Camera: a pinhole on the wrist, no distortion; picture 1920 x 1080 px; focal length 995.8 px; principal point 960.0 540.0 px. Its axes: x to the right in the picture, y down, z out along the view. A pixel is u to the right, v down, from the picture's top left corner.
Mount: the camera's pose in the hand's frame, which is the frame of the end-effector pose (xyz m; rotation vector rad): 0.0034 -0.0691 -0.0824 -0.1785 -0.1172 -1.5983
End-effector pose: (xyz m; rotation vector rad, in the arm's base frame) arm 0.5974 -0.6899 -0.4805 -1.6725 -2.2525 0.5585
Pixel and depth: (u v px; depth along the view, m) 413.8 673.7 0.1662
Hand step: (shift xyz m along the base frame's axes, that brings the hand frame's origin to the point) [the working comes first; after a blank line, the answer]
In the camera's frame: -0.0912 0.0223 0.1662

0.0048 0.0378 -0.0793
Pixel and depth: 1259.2 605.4 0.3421
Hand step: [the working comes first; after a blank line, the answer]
In the camera's frame: 0.1028 0.0225 0.3421

-0.2221 -0.0297 -0.1913
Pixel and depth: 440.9 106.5 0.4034
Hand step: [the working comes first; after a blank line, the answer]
In the camera's frame: -0.2103 -0.1756 0.4034

0.1048 -0.1260 -0.3491
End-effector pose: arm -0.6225 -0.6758 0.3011 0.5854 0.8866 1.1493
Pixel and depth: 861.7 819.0 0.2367
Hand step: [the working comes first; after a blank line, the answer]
In the camera's frame: -0.0234 0.0663 0.2367

0.1343 0.0799 0.0505
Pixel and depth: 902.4 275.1 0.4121
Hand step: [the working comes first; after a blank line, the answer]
In the camera's frame: -0.0238 -0.1096 0.4121

0.2390 -0.0593 0.2275
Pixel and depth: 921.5 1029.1 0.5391
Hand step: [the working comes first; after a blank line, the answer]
In the camera's frame: -0.0208 0.2648 0.5391

0.3842 0.3057 0.1825
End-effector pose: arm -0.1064 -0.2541 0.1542 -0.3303 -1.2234 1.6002
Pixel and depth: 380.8 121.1 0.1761
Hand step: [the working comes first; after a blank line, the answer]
In the camera's frame: -0.1024 -0.0741 0.1761

-0.0654 -0.0859 -0.0438
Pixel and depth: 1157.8 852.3 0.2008
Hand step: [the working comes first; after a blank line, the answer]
In the camera's frame: 0.0399 0.0630 0.2008

-0.0758 -0.0079 0.1391
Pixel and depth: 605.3 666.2 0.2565
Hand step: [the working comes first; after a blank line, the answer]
In the camera's frame: -0.0914 0.0325 0.2565

-0.1665 -0.0355 0.0283
